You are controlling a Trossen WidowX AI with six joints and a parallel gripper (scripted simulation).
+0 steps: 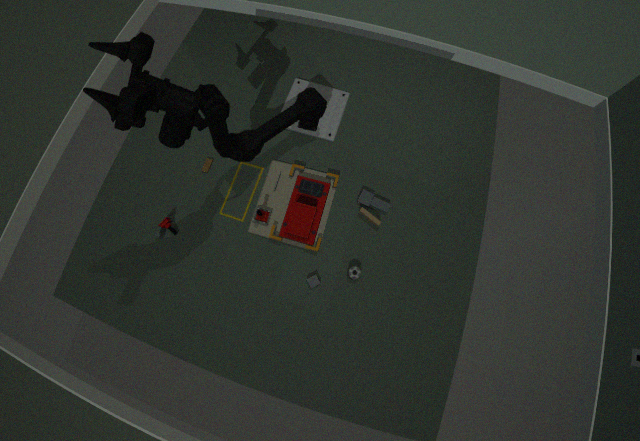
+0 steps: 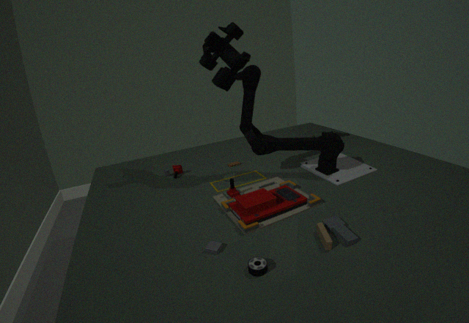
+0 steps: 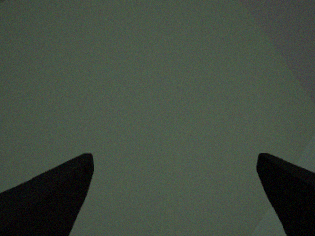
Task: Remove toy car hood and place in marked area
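Now: the red hood 48 cm below my gripper tip, 39 cm to the left of it and 9 cm ahead of it. Round my gripper tip: tan block: 51 cm below, 3 cm to the left, 3 cm behind.
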